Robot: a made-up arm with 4 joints. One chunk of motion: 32 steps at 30 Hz.
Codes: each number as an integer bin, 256 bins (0 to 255) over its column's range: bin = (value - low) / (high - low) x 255, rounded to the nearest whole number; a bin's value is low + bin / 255 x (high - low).
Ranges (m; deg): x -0.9..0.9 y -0.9..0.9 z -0.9..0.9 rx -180..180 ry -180..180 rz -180..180
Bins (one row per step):
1: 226 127 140 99 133 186
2: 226 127 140 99 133 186
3: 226 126 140 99 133 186
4: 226 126 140 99 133 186
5: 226 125 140 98 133 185
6: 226 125 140 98 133 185
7: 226 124 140 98 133 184
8: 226 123 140 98 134 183
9: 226 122 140 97 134 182
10: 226 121 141 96 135 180
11: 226 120 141 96 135 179
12: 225 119 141 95 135 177
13: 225 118 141 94 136 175
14: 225 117 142 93 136 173
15: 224 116 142 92 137 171
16: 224 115 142 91 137 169
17: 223 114 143 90 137 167
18: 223 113 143 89 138 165
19: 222 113 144 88 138 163
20: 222 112 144 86 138 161
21: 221 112 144 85 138 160
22: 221 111 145 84 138 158
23: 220 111 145 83 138 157
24: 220 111 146 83 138 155
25: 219 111 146 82 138 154
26: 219 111 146 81 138 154
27: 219 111 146 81 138 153
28: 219 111 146 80 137 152
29: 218 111 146 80 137 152
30: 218 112 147 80 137 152
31: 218 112 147 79 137 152
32: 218 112 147 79 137 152
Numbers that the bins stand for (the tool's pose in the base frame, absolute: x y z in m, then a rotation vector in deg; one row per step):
1: 0.6953 -0.0035 0.0882 -40.24 7.76 82.59
2: 0.6953 -0.0035 0.0882 -40.24 7.76 82.59
3: 0.6953 -0.0106 0.0882 -40.24 7.76 82.59
4: 0.6953 -0.0106 0.0882 -40.24 7.76 82.59
5: 0.6953 -0.0176 0.0882 -41.65 7.76 81.18
6: 0.6953 -0.0176 0.0882 -41.65 7.76 81.18
7: 0.6953 -0.0247 0.0882 -41.65 7.76 79.76
8: 0.6953 -0.0318 0.0882 -41.65 9.18 78.35
9: 0.6953 -0.0388 0.0882 -43.06 9.18 76.94
10: 0.6953 -0.0459 0.0953 -44.47 10.59 74.12
11: 0.6953 -0.0529 0.0953 -44.47 10.59 72.71
12: 0.6882 -0.0600 0.0953 -45.88 10.59 69.88
13: 0.6882 -0.0671 0.0953 -47.29 12.00 67.06
14: 0.6882 -0.0741 0.1024 -48.71 12.00 64.24
15: 0.6812 -0.0812 0.1024 -50.12 13.41 61.41
16: 0.6812 -0.0882 0.1024 -51.53 13.41 58.59
17: 0.6741 -0.0953 0.1094 -52.94 13.41 55.76
18: 0.6741 -0.1024 0.1094 -54.35 14.82 52.94
19: 0.6671 -0.1024 0.1165 -55.76 14.82 50.12
20: 0.6671 -0.1094 0.1165 -58.59 14.82 47.29
21: 0.6600 -0.1094 0.1165 -60.00 14.82 45.88
22: 0.6600 -0.1165 0.1235 -61.41 14.82 43.06
23: 0.6529 -0.1165 0.1235 -62.82 14.82 41.65
24: 0.6529 -0.1165 0.1306 -62.82 14.82 38.82
25: 0.6459 -0.1165 0.1306 -64.24 14.82 37.41
26: 0.6459 -0.1165 0.1306 -65.65 14.82 37.41
27: 0.6459 -0.1165 0.1306 -65.65 14.82 36.00
28: 0.6459 -0.1165 0.1306 -67.06 13.41 34.59
29: 0.6388 -0.1165 0.1306 -67.06 13.41 34.59
30: 0.6388 -0.1094 0.1376 -67.06 13.41 34.59
31: 0.6388 -0.1094 0.1376 -68.47 13.41 34.59
32: 0.6388 -0.1094 0.1376 -68.47 13.41 34.59

